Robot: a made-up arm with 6 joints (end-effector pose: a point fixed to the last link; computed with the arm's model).
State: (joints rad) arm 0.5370 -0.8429 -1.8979 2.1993 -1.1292 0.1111
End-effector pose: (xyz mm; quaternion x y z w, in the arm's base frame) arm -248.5 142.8 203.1 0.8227 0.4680 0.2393 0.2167
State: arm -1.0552 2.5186 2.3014 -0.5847 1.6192 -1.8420
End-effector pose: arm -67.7 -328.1 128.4 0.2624 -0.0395 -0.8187 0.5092
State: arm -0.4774 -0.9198 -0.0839 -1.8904 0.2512 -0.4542
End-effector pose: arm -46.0 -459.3 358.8 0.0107 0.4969 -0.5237 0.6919
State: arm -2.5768 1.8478 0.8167 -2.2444 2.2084 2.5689
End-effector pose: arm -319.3 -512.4 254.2 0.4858 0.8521 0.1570 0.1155
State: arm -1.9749 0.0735 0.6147 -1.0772 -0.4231 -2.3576
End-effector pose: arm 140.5 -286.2 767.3 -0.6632 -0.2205 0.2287 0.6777
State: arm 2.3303 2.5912 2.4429 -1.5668 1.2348 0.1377
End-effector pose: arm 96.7 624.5 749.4 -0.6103 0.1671 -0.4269 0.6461
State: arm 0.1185 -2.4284 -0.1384 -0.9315 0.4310 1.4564
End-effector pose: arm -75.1 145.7 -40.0 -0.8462 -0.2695 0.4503 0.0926
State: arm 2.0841 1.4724 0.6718 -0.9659 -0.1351 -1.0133
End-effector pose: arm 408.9 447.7 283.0 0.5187 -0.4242 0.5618 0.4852
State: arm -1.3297 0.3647 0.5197 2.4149 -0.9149 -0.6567
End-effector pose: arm 446.7 -368.1 263.3 -0.1938 -0.4536 0.8651 0.0910
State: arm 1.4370 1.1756 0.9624 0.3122 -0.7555 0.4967
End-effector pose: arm 301.5 820.2 -43.9 0.1007 -0.1587 0.8429 0.5042
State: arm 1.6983 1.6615 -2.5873 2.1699 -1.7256 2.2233
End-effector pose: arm -2.4 429.1 -552.2 -0.9126 -0.1037 0.3934 0.0404
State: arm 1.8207 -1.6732 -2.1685 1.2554 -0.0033 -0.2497
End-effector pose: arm -206.0 -171.1 228.1 -0.5792 -0.5499 -0.3898 0.4585
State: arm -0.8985 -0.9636 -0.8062 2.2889 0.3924 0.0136
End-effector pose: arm 84.2 -369.3 754.1 0.2643 0.8711 -0.4017 0.1001
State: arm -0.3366 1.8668 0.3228 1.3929 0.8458 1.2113
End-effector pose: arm 255.8 -159.4 -719.2 0.0542 0.4387 0.5637 0.6978
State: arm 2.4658 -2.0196 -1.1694 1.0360 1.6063 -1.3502
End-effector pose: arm -74.1 695.5 39.2 -0.7328 0.0110 -0.6549 0.1842
